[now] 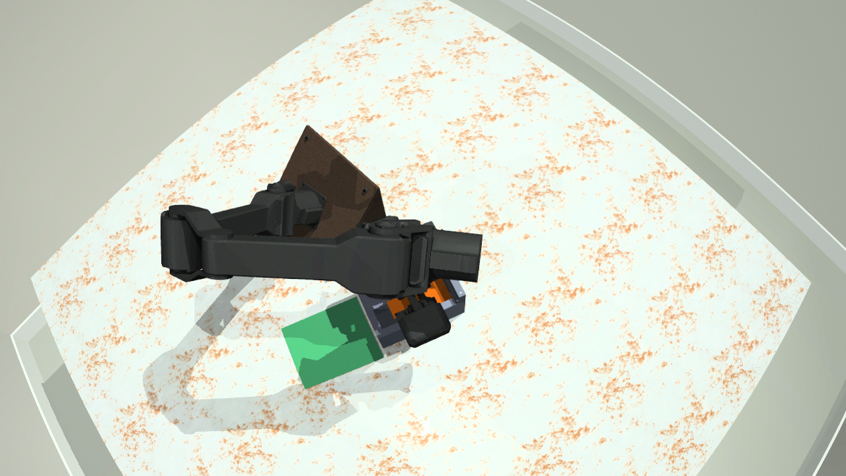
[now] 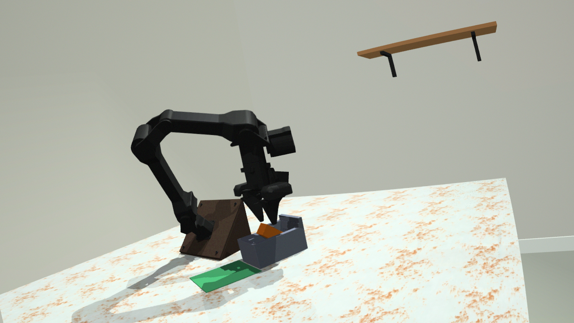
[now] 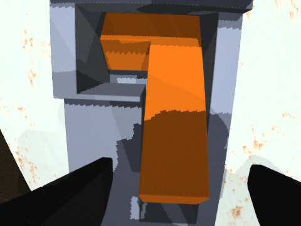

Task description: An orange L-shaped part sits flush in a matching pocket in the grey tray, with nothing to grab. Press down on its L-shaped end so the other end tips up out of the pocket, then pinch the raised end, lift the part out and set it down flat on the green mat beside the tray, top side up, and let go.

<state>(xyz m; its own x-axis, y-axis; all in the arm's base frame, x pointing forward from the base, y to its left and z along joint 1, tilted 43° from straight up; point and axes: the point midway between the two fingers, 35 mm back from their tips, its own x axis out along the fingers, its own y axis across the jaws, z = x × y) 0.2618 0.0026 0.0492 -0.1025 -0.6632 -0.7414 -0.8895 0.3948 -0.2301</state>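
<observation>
The orange L-shaped part is 4 cm to the left of my gripper tip and 6 cm below it. Round my gripper tip: green mat: 8 cm behind, 12 cm to the right, 11 cm below.
</observation>
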